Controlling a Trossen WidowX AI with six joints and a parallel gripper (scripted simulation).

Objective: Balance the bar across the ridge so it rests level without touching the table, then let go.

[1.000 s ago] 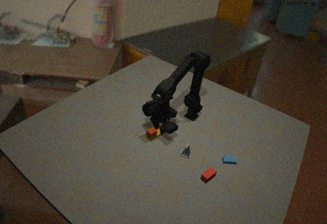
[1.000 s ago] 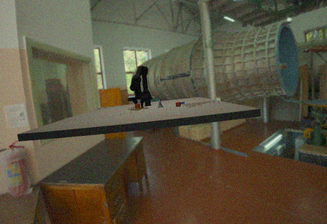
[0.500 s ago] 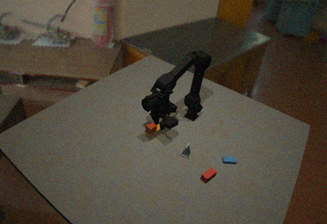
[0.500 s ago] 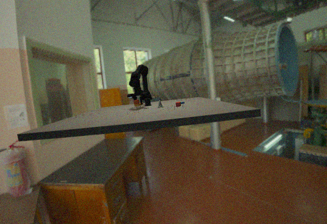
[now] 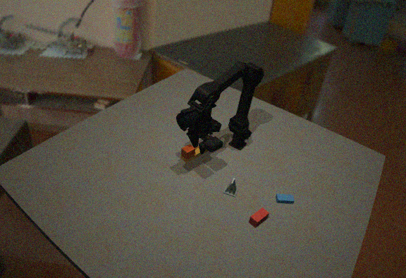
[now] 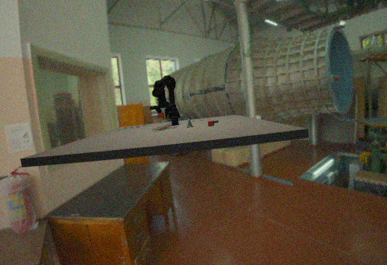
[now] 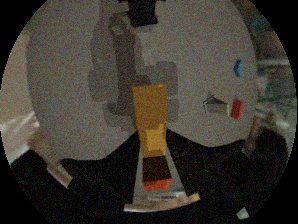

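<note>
My gripper tip is 30 mm short of the bar, 10 mm to the left of it and 10 mm below it. Round my gripper tip: red block: 90 mm ahead, 330 mm to the left, 60 mm below; then blue block: 70 mm behind, 370 mm to the left, 70 mm below.
</note>
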